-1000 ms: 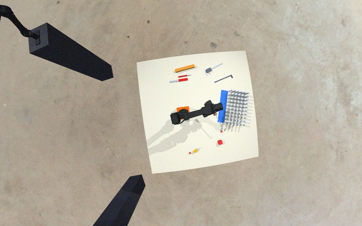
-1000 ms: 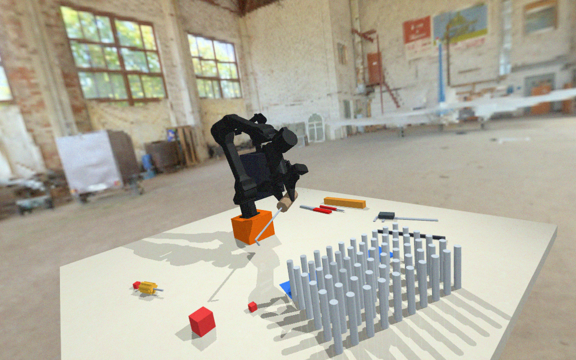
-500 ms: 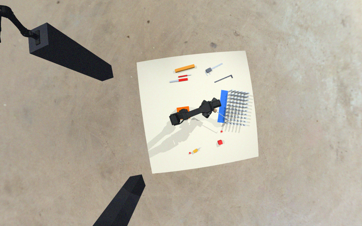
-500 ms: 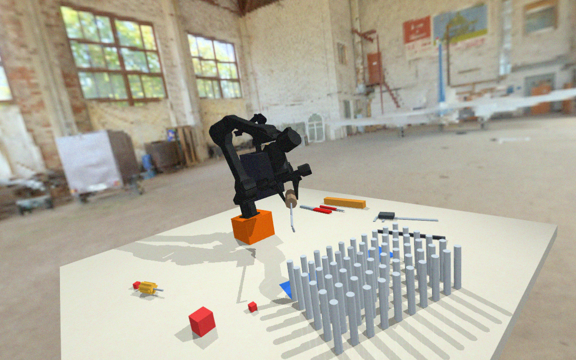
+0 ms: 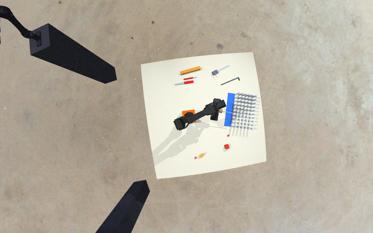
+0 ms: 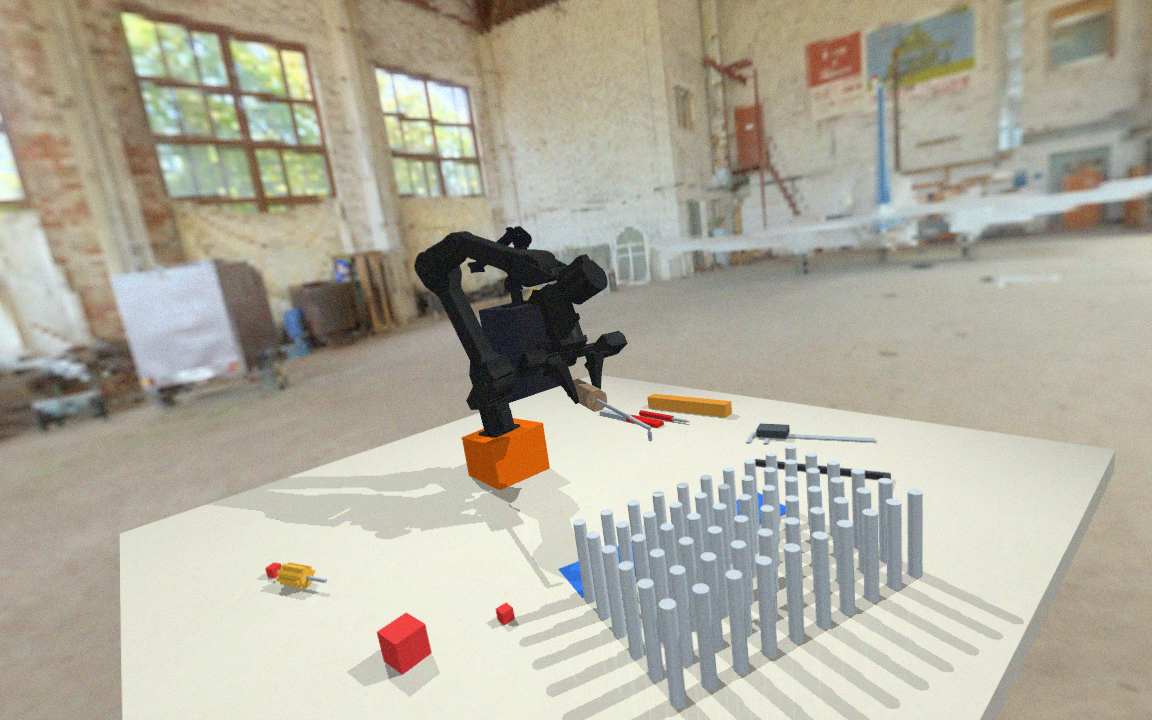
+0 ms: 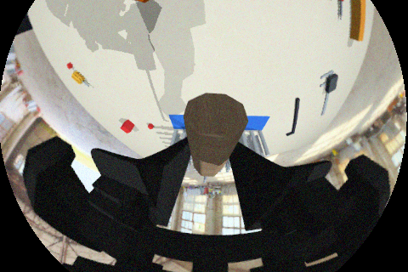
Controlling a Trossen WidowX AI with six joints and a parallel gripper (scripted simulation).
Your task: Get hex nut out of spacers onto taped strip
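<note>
Now: gripper tip 18 cm short of the blue taped strip, 3 cm to the left of it and 19 cm above it. From my gripper tip the other things lie so: small yellow screwdriver: 23 cm behind, 43 cm to the right, 17 cm below; orange bar: 13 cm behind, 48 cm to the left, 17 cm below.
</note>
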